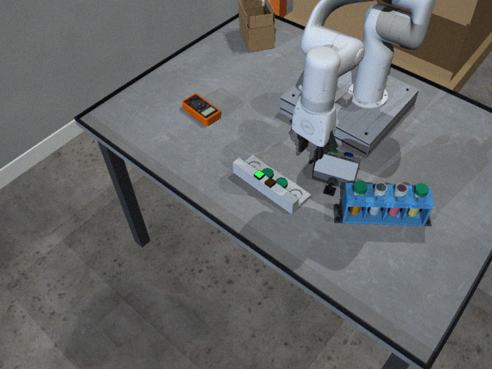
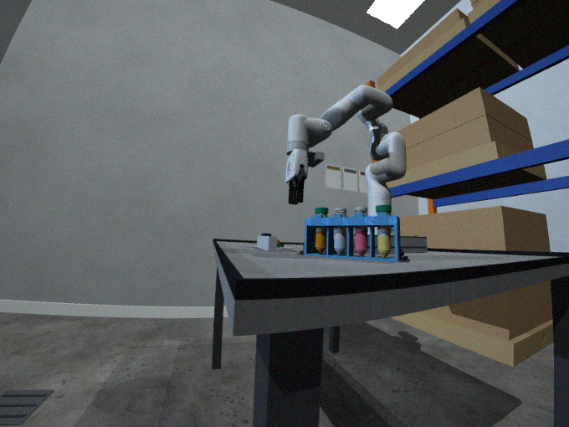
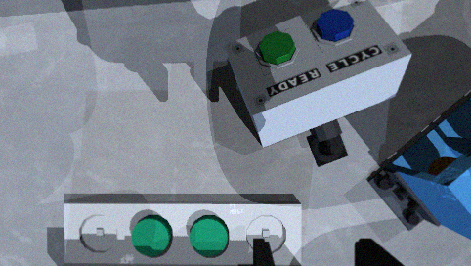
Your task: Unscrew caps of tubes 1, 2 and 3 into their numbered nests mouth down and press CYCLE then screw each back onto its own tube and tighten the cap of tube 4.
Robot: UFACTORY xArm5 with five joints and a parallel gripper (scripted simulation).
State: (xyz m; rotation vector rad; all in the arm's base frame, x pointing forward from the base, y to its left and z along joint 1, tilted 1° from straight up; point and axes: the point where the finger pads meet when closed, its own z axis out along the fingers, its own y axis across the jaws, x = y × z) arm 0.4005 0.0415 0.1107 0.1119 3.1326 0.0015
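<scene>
Now: hand 190 mm to the right of the threaded neck, 60 mm above it and 50 mm past it. Also, from my hand: green key 130 mm behind, 110 mm below; blue key 140 mm behind, 110 mm below, 40 mm to the left; key housing 120 mm below, 120 mm behind, 20 mm to the left.
</scene>
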